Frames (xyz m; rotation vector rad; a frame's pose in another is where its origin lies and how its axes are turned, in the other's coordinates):
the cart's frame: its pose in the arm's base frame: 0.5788 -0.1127 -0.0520 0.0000 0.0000 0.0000
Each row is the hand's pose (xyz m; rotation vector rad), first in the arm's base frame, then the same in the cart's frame.
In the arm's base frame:
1: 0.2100 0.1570 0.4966 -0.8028 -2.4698 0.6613
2: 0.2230 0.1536 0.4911 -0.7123 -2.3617 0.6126
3: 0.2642 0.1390 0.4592 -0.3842 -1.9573 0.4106
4: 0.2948 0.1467 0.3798 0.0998 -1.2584 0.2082
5: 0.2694 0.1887 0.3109 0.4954 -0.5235 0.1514
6: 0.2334 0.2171 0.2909 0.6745 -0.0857 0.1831
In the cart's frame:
1: -0.3688 0.2697 0.5486 -0.8028 -2.4698 0.6613
2: -0.3558 0.2663 0.5431 -0.7123 -2.3617 0.6126
3: -0.3146 0.2517 0.5112 -0.3842 -1.9573 0.4106
4: -0.2840 0.2594 0.4318 0.0998 -1.2584 0.2082
5: -0.3094 0.3014 0.3629 0.4954 -0.5235 0.1514
6: -0.3454 0.3298 0.3429 0.6745 -0.0857 0.1831

